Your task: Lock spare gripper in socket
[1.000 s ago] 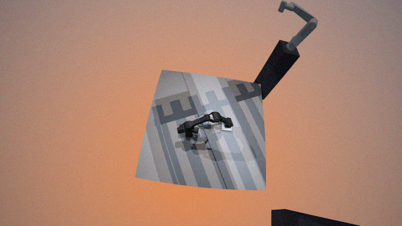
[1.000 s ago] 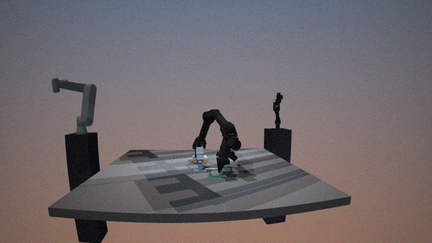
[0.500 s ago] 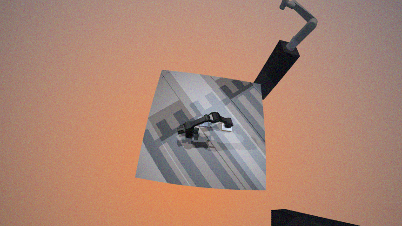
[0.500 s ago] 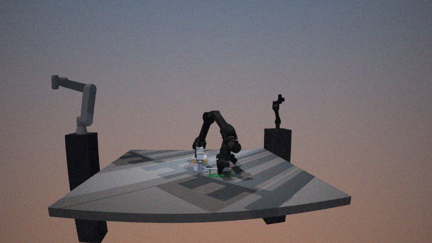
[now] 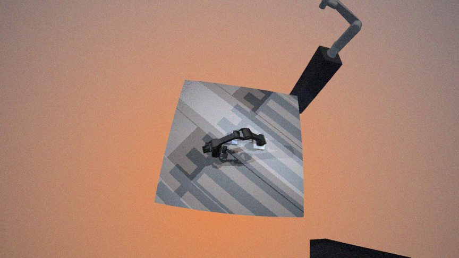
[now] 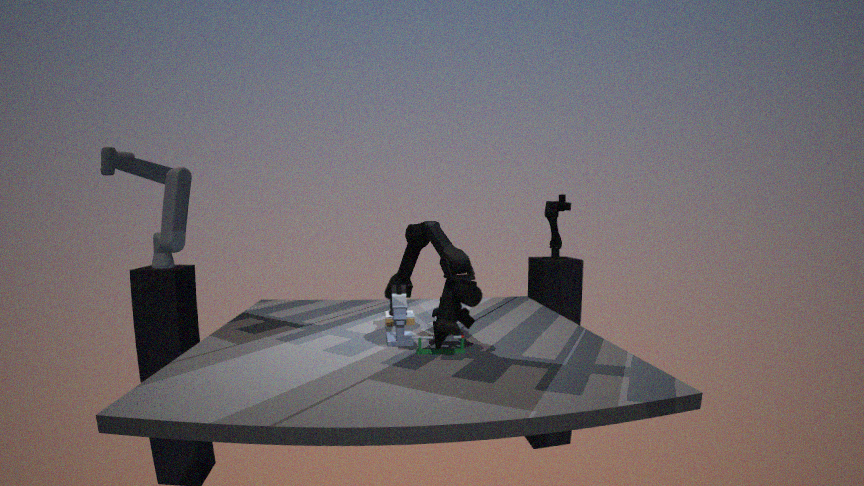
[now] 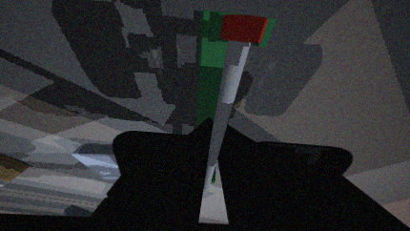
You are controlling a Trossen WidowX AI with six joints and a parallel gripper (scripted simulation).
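The green bracket lies 1 cm to the left of my gripper tip and 1 cm above it. From my gripper tip the other things lie so: spare gripper 14 cm behind, 10 cm to the right, 11 cm above; then socket 11 cm behind, 10 cm to the right, 4 cm above.
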